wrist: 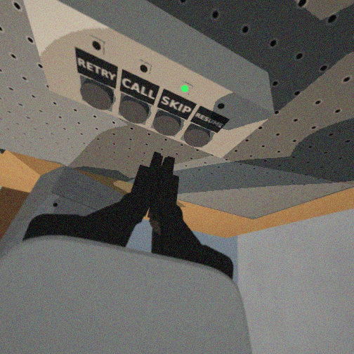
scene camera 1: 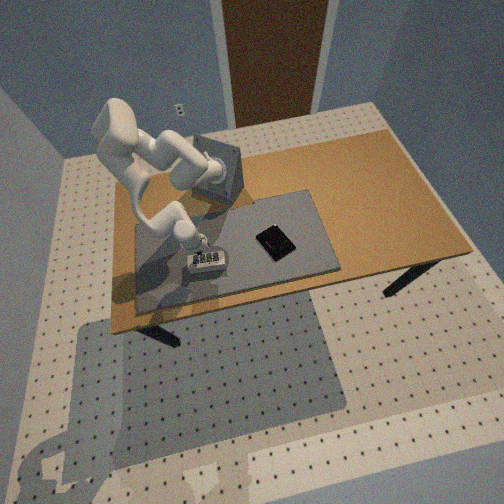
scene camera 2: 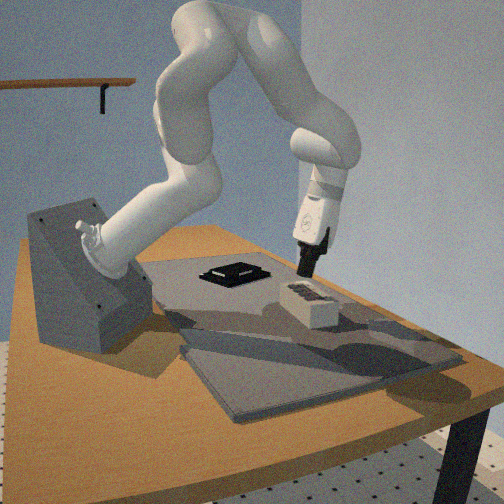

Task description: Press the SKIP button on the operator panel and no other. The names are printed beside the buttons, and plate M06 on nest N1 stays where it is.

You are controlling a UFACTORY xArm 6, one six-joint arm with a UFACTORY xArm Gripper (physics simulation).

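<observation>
The operator panel (scene camera 1: 207, 269) (scene camera 2: 323, 316) (wrist: 240, 141) is a pale box with four round dark buttons in a row. The labels read RETRY, CALL, SKIP and RESUME in the wrist view. The SKIP button (wrist: 167, 123) is third from the left there, and the small lamp (wrist: 185, 88) by its label glows green; the other lamps are dark. My gripper (scene camera 2: 304, 276) (wrist: 159, 167) is shut and empty, with its tips above the panel's button edge and apart from the buttons. A black plate on its nest (scene camera 1: 275, 242) (scene camera 2: 235, 274) lies on the grey board; its markings cannot be read.
The grey board (scene camera 1: 310, 255) (scene camera 2: 260, 395) lies on the wooden table (scene camera 1: 400, 200) (scene camera 2: 100, 425) under the panel and the nest. The arm's grey wedge base (scene camera 1: 235, 175) (scene camera 2: 65, 300) stands at the table's side. A wall shelf (scene camera 2: 60, 83) shows in scene camera 2.
</observation>
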